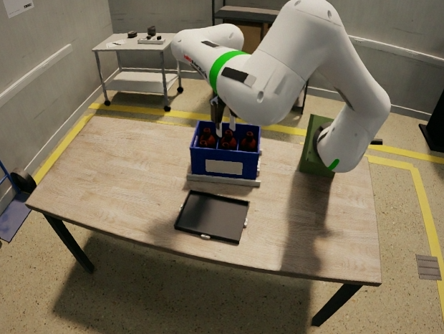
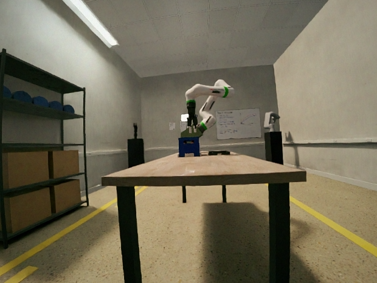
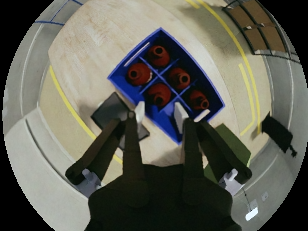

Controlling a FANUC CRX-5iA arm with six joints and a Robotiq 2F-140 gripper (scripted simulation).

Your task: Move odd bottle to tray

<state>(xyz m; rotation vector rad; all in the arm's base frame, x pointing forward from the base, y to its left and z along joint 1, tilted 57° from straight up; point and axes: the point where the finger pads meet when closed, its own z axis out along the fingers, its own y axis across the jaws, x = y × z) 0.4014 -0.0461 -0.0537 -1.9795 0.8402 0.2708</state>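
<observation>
My gripper is now 40 mm to the left of the blue crate and 170 mm above it. Round my hand: dark tray: 240 mm to the left, 240 mm below; then bottle: 80 mm to the right, 170 mm below.
</observation>
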